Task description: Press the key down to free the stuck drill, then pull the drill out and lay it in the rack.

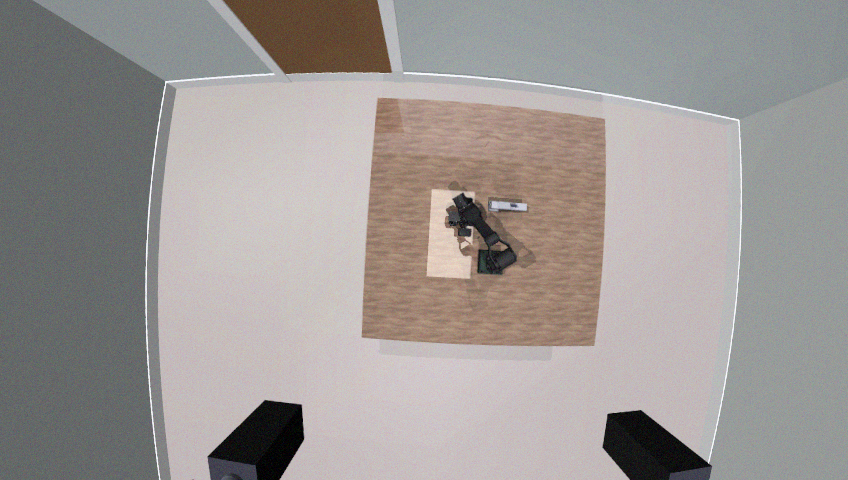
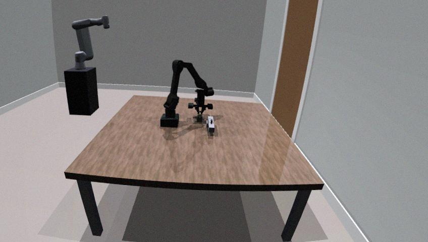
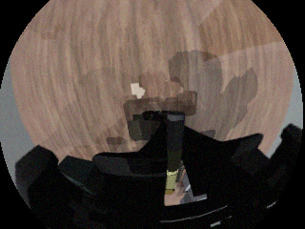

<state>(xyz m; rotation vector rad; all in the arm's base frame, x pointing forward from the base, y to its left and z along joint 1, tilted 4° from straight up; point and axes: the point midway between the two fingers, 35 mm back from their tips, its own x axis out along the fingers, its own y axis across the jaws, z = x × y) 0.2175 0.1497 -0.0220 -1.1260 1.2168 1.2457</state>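
Now: gripper tip 40 mm to the left of the drill and 40 mm below it. Round my gripper tip: grey slatted rack 10 mm behind, 50 mm to the right, 10 mm above.
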